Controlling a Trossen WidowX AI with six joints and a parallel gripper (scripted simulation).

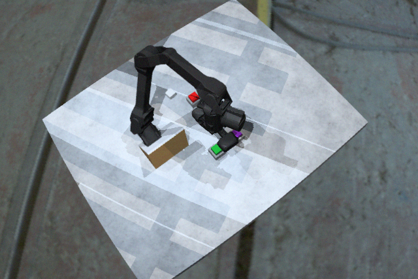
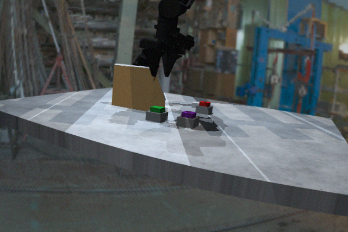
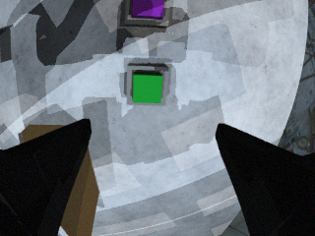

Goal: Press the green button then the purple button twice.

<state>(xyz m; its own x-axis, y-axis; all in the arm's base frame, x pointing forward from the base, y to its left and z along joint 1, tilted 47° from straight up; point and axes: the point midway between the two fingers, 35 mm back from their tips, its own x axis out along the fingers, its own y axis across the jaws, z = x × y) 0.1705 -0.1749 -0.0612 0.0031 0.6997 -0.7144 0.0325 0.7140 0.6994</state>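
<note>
Right now my gripper tip is 90 mm above the green button. The rest, counted from my gripper tip: red button 240 mm to the left, 90 mm below, 70 mm ahead; then purple button 90 mm below, 90 mm ahead; then small white block 330 mm to the left, 120 mm below, 20 mm ahead.
</note>
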